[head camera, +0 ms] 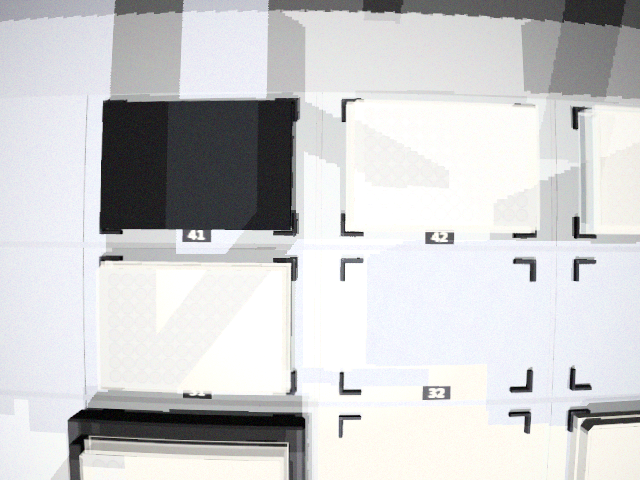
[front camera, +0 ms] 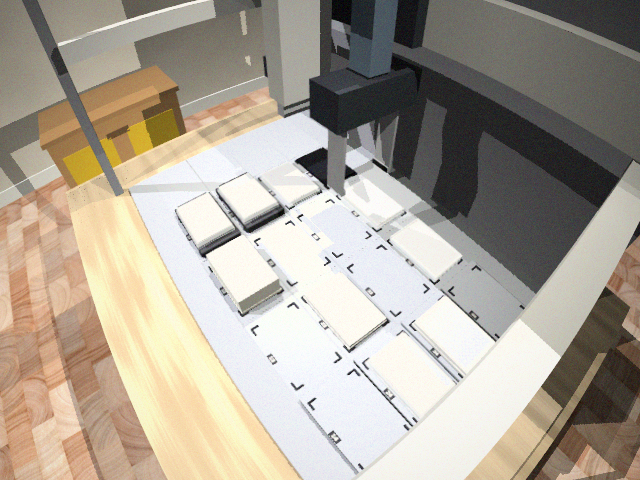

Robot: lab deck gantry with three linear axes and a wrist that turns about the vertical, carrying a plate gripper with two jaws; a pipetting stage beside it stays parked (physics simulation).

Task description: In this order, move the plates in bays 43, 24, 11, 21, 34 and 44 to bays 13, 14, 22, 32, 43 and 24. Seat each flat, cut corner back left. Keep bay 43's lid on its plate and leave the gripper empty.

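Frame: origin at the robot's base, x left, y up, z ahead, level; millimetres.
Seen in the pictures: gripper, fingertip midpoint: [front camera: 359, 177]; robot's base at its link origin: [front camera: 179, 219].
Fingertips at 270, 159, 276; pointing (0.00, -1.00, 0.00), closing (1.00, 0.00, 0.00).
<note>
Offsets run from my fingertips to a thing's top centre, as dx, dy, dz. "*": to the spot under its first point.
My gripper [front camera: 361, 180] is open and empty, its jaws wide apart above the back left bays; its jaws do not show in the head view. Bay 43's pale plate {+94, -143, +116} [front camera: 426, 248] [head camera: 617, 170] sits at the back; a clear stepped edge shows in the head view. Pale plates lie in bay 24 {* -127, -130, +278} [front camera: 408, 374], bay 34 {* -16, -131, +280} [front camera: 454, 333], bay 11 {* -229, -123, -199} [front camera: 205, 219] and bay 21 {* -126, -123, -195} [front camera: 248, 198] [head camera: 186, 469], the last two over dark bases. Bay 44 {* +98, -145, +279} [front camera: 488, 299] shows corner marks and no visible plate. Bays 13 {* -223, -159, +124} [front camera: 299, 346], 14 [front camera: 356, 418], 22 [front camera: 292, 250] and 32 {* -9, -159, -42} [front camera: 336, 227] [head camera: 429, 315] show bare.
A tall pale block {-227, -117, -48} [front camera: 242, 273] stands in bay 12. A black flat block {+94, -151, -212} [front camera: 317, 162] [head camera: 211, 165] lies in bay 41. Other pale plates lie in bay 42 {* +96, -145, -41} [front camera: 374, 201] [head camera: 439, 165], bay 31 {* -18, -145, -202} [front camera: 289, 183] [head camera: 196, 325] and bay 23 {* -124, -145, +116} [front camera: 343, 307] [head camera: 617, 454].
</note>
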